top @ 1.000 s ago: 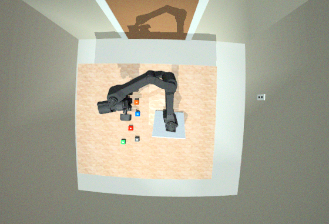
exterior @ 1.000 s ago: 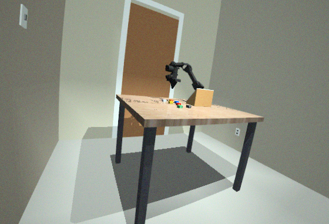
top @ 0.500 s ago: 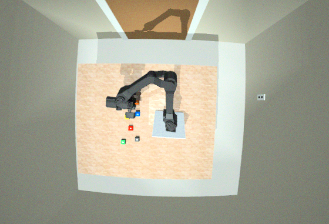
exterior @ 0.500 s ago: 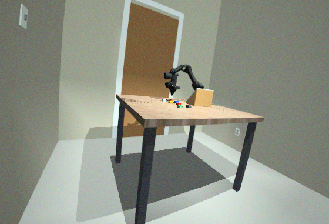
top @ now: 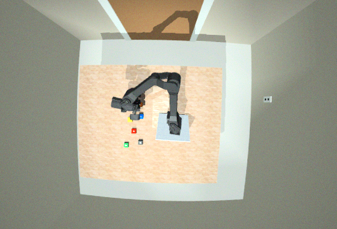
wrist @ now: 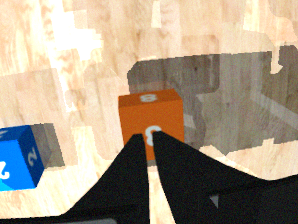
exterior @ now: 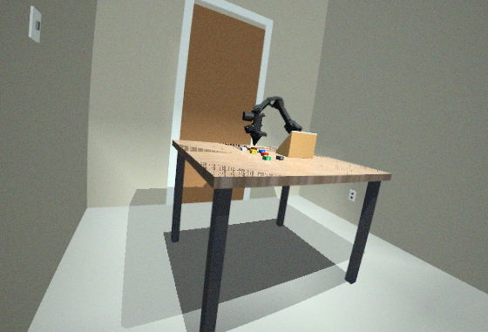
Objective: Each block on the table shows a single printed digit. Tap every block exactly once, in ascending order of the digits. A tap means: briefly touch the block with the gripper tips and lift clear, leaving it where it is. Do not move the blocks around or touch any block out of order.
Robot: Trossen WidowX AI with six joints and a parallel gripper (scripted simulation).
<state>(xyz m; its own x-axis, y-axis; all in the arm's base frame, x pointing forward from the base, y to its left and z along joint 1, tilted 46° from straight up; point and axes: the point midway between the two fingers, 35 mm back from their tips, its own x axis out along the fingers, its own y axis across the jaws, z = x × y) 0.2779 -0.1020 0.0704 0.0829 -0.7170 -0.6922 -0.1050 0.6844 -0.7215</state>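
My gripper tip is 20 mm above the orange block. From my gripper tip the other things lie so: blue block 20 mm behind, 80 mm to the left, 20 mm below; yellow block 50 mm ahead, 120 mm to the left, 20 mm below; white block 90 mm ahead, 30 mm to the left, 20 mm below.
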